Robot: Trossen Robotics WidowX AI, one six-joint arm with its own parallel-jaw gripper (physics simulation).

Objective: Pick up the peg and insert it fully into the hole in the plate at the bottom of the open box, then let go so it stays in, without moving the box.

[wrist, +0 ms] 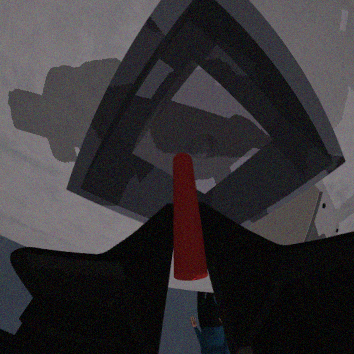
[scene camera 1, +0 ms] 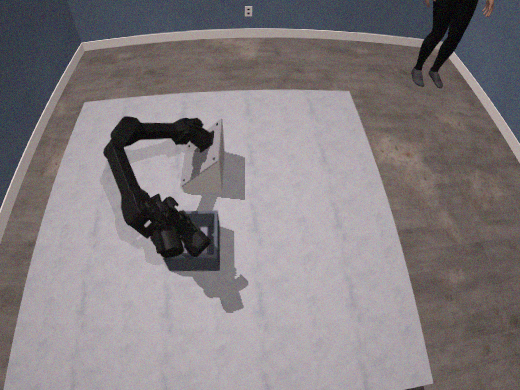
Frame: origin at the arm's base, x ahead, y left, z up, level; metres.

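Seen in the pictures: gripper, fingertip midpoint: (wrist: 184, 209) (scene camera 1: 195, 232); arm's base, origin of the base link: (scene camera 1: 207, 141).
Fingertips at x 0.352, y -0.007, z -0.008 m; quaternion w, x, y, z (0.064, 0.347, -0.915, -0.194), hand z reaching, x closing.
Note:
Offsets run from my fingertips to a thing's top centre. Level surfaces: height alone.
The red peg @[dy -0.008, dx +0.007, dz +0.042 m] (wrist: 187, 225) is held between the fingers of my gripper (wrist: 184, 209) (scene camera 1: 183, 243), which is shut on it. In the wrist view its far end overlaps the inside of the box. The dark grey open box @[dy -0.018, dx -0.008, dz -0.022 m] (scene camera 1: 199, 263) (wrist: 302, 89) stands on the white surface, partly hidden by my gripper in the scene view. The pale plate (wrist: 215, 92) at the bottom of the box lies largely in shadow. Its hole shows faintly in the wrist view, beyond the peg's end. The peg cannot be made out in the scene view, and its height above the plate is hard to tell.
A beige wedge-shaped bracket (scene camera 1: 207, 181) (wrist: 290, 220) stands behind the box, beside the arm's base. The arm (scene camera 1: 122, 170) curves around on the left. A person (scene camera 1: 447, 30) stands at the far right, beyond the white surface @[dz -0.120 m] (scene camera 1: 310, 225).

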